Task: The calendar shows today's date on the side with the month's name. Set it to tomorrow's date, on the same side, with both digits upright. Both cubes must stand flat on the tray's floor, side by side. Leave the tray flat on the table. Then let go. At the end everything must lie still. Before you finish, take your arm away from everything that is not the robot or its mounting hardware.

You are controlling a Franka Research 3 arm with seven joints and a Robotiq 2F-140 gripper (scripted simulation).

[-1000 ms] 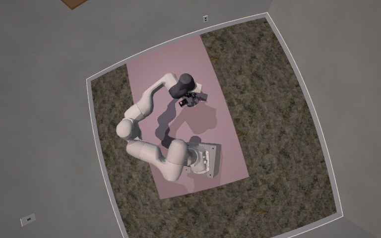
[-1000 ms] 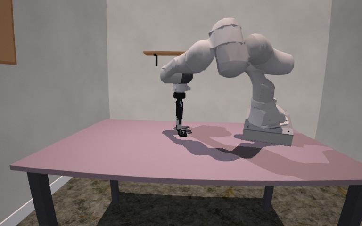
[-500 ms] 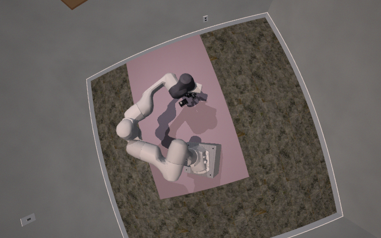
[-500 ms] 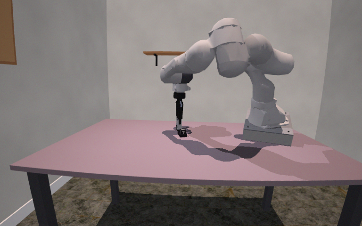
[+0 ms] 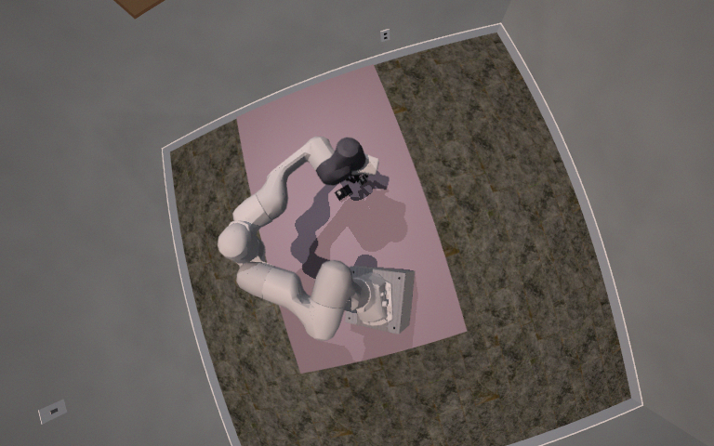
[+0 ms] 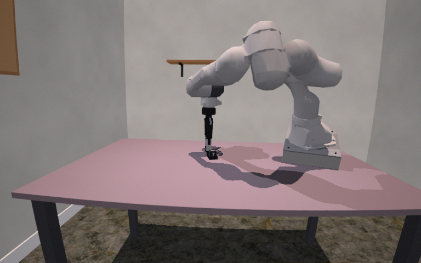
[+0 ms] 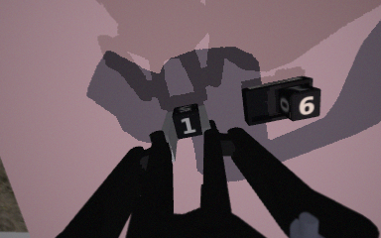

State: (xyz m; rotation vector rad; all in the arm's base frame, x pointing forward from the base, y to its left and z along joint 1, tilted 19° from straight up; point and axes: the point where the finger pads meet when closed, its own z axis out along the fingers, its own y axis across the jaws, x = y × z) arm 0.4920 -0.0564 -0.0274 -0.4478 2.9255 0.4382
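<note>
Right now my hand is 30 mm above the black digit cube. Round my hand: black calendar tray (30 mm behind, 100 mm to the left, 30 mm below).
</note>
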